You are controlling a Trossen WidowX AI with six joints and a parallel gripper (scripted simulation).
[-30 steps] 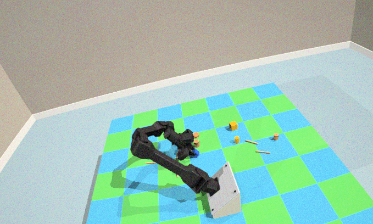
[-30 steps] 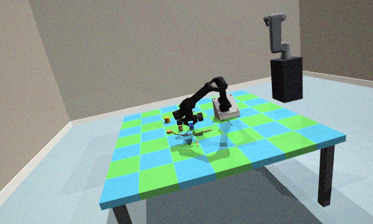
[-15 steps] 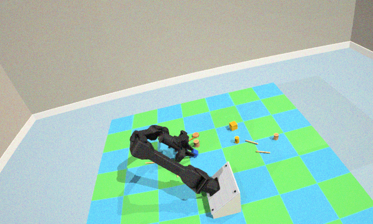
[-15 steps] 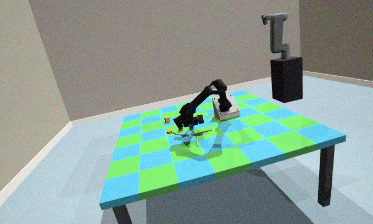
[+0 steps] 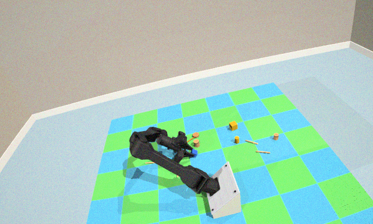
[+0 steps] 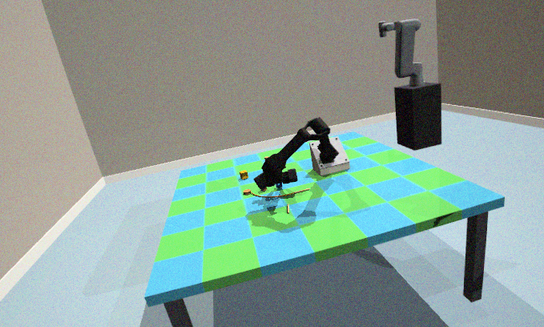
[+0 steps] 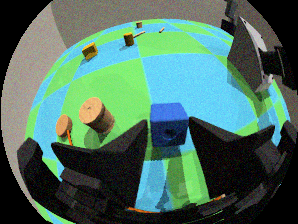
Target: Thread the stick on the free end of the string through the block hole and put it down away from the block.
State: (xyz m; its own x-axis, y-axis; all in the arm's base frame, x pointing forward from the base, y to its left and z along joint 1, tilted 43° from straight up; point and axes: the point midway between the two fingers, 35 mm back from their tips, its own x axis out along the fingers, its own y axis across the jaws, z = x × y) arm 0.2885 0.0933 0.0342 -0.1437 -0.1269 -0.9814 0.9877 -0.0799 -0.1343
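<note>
The blue block lies right at my gripper tip. From my gripper tip the other things lie so: thin wooden stick (7 cm behind, 11 cm to the left, 2 cm below); then brown cylinder (8 cm ahead, 2 cm to the right, 1 cm below); then round wooden button (16 cm ahead, 3 cm to the right, 2 cm below).
</note>
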